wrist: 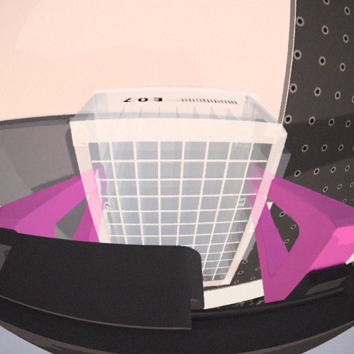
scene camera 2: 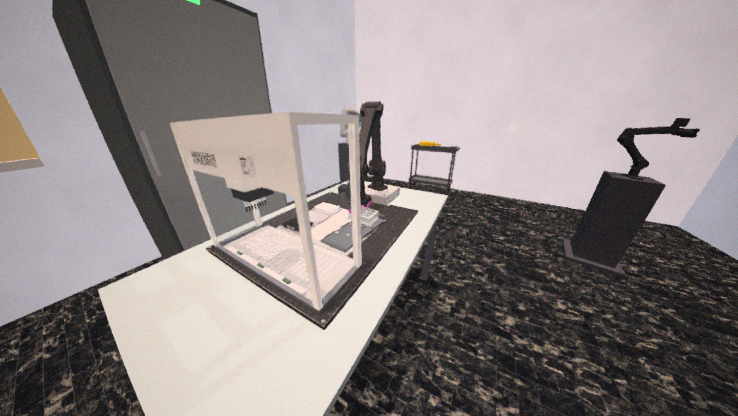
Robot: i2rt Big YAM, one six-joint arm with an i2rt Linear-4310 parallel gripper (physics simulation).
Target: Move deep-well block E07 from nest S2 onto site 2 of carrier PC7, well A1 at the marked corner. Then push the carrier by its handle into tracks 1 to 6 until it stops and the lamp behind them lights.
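Deep-well block E07 [scene camera 2: 370, 214] [wrist: 182, 170] is a clear and white box with a grid of wells, its E07 label on the far side in the wrist view. My gripper [scene camera 2: 360, 208] [wrist: 176, 173] is shut on the block, one magenta finger against each side. In the wrist view the block is over the edge of a dark grey surface [wrist: 35, 150], beside a pale slab [wrist: 150, 45]. The block's underside is hidden, so I cannot tell its height. Carrier PC7's label, site 2 and its marked corner cannot be made out. The tracks' numbers and the lamp cannot be made out either.
A white gantry frame [scene camera 2: 301, 206] with a pipetting head [scene camera 2: 251, 193] stands over a pale deck [scene camera 2: 268, 248] with small green marks. Dark perforated board [scene camera 2: 390, 227] [wrist: 320, 95] lies beneath, on a white table [scene camera 2: 206, 330]. A grey plate [scene camera 2: 341, 240] lies between the gantry and my gripper.
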